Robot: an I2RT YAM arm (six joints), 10 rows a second.
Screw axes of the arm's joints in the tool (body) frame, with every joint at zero. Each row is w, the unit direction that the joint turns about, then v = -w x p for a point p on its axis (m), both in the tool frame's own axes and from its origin. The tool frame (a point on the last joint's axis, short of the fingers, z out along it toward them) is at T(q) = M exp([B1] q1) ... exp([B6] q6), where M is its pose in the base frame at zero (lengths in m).
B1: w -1 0 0 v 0 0.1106 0
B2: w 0 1 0 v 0.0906 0 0.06
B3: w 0 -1 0 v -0.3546 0 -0.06
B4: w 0 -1 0 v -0.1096 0 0
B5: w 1 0 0 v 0 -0.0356 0
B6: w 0 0 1 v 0 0 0
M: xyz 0.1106 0 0.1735 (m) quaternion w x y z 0.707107 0 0.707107 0
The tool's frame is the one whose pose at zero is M.
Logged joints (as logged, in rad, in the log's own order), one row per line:
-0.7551 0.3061 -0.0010 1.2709 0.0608 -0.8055
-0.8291 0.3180 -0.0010 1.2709 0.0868 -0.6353
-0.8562 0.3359 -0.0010 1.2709 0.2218 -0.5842
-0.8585 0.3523 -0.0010 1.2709 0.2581 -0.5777
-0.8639 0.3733 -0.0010 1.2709 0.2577 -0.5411
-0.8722 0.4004 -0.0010 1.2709 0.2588 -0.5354
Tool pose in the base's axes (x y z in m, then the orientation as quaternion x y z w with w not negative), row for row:
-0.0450 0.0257 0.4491 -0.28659 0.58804 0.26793 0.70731
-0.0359 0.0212 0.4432 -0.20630 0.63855 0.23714 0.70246
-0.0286 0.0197 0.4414 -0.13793 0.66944 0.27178 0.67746
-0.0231 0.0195 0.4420 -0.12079 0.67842 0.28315 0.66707
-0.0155 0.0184 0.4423 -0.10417 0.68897 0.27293 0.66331
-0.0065 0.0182 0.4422 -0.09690 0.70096 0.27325 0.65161
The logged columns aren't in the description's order. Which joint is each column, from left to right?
Columns, left to right: q4, q2, q1, q3, q6, q5.
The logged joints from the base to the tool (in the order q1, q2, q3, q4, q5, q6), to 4 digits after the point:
-0.0010 0.3061 1.2709 -0.7551 -0.8055 0.0608
-0.0010 0.3180 1.2709 -0.8291 -0.6353 0.0868
-0.0010 0.3359 1.2709 -0.8562 -0.5842 0.2218
-0.0010 0.3523 1.2709 -0.8585 -0.5777 0.2581
-0.0010 0.3733 1.2709 -0.8639 -0.5411 0.2577
-0.0010 0.4004 1.2709 -0.8722 -0.5354 0.2588

